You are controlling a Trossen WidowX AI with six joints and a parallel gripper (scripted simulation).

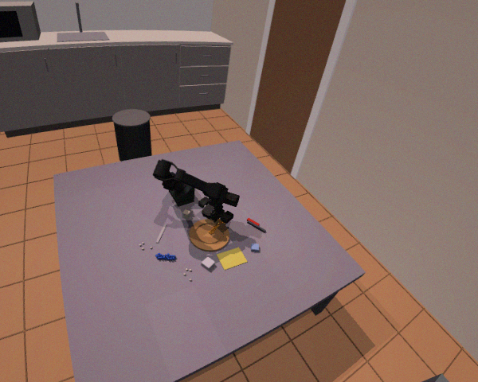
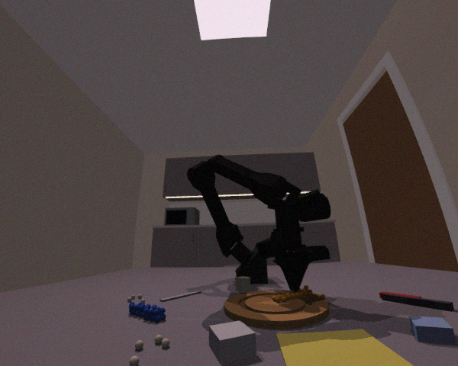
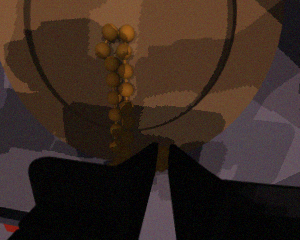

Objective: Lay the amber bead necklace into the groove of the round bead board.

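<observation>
My gripper tip is now 60 mm to the left of the round wooden bead board, 60 mm short of it and 10 mm above it. From my gripper tip the other things lie so: blue block: 240 mm ahead, 90 mm to the left, 10 mm below; red-and-black tool: 180 mm to the left, 110 mm ahead, 10 mm below; yellow pad: 230 mm ahead, 40 mm to the right, 10 mm below.
</observation>
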